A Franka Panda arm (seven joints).
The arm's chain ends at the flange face. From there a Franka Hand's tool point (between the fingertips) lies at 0.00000 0.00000 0.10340 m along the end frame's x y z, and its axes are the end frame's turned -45 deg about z.
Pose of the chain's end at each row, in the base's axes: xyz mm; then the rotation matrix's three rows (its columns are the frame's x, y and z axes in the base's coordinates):
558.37 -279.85 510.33; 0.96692 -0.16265 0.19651; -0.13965 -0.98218 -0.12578; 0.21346 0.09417 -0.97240
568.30 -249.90 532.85; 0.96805 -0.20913 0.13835; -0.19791 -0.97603 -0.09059; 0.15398 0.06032 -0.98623
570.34 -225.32 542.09; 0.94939 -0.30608 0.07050; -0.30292 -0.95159 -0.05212; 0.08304 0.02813 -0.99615
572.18 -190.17 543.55; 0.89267 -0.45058 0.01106; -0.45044 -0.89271 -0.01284; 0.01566 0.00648 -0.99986
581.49 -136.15 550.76; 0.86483 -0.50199 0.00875; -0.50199 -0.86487 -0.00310; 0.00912 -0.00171 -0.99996
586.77 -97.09 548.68; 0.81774 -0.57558 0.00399; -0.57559 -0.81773 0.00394; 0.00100 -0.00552 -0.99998
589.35 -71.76 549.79; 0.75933 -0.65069 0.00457; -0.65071 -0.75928 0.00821; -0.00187 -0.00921 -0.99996
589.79 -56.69 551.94; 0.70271 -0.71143 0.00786; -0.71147 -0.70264 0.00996; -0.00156 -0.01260 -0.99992
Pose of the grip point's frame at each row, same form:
578.69 -292.86 409.78; 0.79873 0.56870 0.19651; 0.59576 -0.79325 -0.12578; 0.08435 0.21753 -0.97240
582.61 -259.27 430.87; 0.83239 0.53664 0.13835; 0.55021 -0.83010 -0.09059; 0.06623 0.15153 -0.98623
577.63 -230.71 439.09; 0.88775 0.45489 0.07050; 0.45868 -0.88707 -0.05212; 0.03883 0.07861 -0.99615
573.32 -191.50 440.16; 0.94982 0.31260 0.01106; 0.31273 -0.94975 -0.01284; 0.00649 0.01566 -0.99986
582.39 -136.47 447.36; 0.96649 0.25657 0.00875; 0.25659 -0.96652 -0.00310; 0.00766 0.00524 -0.99996
587.18 -96.68 445.28; 0.98523 0.17123 0.00399; 0.17122 -0.98523 0.00394; 0.00461 -0.00320 -0.99998
589.82 -70.91 446.39; 0.99703 0.07682 0.00457; 0.07677 -0.99701 0.00821; 0.00519 -0.00783 -0.99996
590.60 -55.66 448.55; 0.99995 -0.00617 0.00786; -0.00624 -0.99993 0.00996; 0.00781 -0.01001 -0.99992

